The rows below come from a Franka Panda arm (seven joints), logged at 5 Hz.
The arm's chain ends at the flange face. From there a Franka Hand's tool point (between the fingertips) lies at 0.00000 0.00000 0.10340 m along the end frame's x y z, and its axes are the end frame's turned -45 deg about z.
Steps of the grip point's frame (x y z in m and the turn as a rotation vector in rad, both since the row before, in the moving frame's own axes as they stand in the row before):
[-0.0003, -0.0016, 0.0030, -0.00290, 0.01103, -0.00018]
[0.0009, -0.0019, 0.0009, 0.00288, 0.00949, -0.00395]
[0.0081, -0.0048, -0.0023, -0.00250, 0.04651, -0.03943]
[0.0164, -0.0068, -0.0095, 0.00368, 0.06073, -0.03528]
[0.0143, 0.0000, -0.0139, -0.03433, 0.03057, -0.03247]
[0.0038, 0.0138, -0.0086, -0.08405, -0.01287, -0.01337]
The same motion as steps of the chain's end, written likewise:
[-0.0024, -0.0003, 0.0030, 0.00575, 0.00985, -0.00018]
[-0.0012, -0.0011, 0.0009, 0.00875, 0.00467, -0.00395]
[-0.0012, -0.0058, -0.0022, 0.03112, 0.03466, -0.03943]
[0.0027, -0.0116, -0.0093, 0.04554, 0.04034, -0.03528]
[0.0054, -0.0103, -0.0138, -0.00266, 0.04589, -0.03247]
[0.0072, 0.0000, -0.0082, -0.06853, 0.05033, -0.01337]

